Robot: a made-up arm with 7 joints.
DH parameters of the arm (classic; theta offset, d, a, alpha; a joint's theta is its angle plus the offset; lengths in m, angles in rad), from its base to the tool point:
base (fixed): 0.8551 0 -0.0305 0
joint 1: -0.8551 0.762 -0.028 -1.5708
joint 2: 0 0.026 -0.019 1.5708
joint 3: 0 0.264 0.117 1.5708
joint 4: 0 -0.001 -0.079 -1.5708
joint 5: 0 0.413 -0.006 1.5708
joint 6: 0 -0.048 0.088 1.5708
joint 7: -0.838 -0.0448 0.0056 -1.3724
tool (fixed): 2.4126 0.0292 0 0
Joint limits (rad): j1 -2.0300..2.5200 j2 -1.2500..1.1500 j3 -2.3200..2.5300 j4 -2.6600..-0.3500 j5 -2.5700..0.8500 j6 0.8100..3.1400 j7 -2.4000..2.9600
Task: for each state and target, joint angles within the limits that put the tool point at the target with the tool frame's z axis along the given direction. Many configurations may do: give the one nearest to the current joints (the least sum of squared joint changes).
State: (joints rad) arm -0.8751 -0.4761 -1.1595 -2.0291 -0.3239 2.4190 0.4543
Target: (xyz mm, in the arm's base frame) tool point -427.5 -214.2 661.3 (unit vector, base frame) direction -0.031 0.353 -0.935
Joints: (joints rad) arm -1.0165 -1.0587 -1.7902 -2.6600 -0.0355 2.6127 0.8033
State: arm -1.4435 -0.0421 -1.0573 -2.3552 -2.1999 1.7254 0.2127
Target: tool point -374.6 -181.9 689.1 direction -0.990 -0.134 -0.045
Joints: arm -1.7820 -0.4452 -1.1113 -2.6600 -1.6055 1.5872 0.1651
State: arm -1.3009 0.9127 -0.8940 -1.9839 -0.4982 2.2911 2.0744
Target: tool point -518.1 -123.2 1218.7 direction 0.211 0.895 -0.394
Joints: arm -1.6418 0.1330 -1.4221 -1.4444 -0.2173 2.3822 1.6209
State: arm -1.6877 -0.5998 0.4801 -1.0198 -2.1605 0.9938 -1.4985
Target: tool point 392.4 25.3 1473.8 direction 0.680 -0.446 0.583
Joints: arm -1.5089 -0.1510 1.1518 -0.6106 -1.6068 1.5216 -1.1501
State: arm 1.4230 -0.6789 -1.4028 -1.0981 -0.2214 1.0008 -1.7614
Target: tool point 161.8 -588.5 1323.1 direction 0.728 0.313 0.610
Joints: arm 1.2299 -0.8174 -1.4455 -0.7043 -0.1192 1.1666 -1.6673
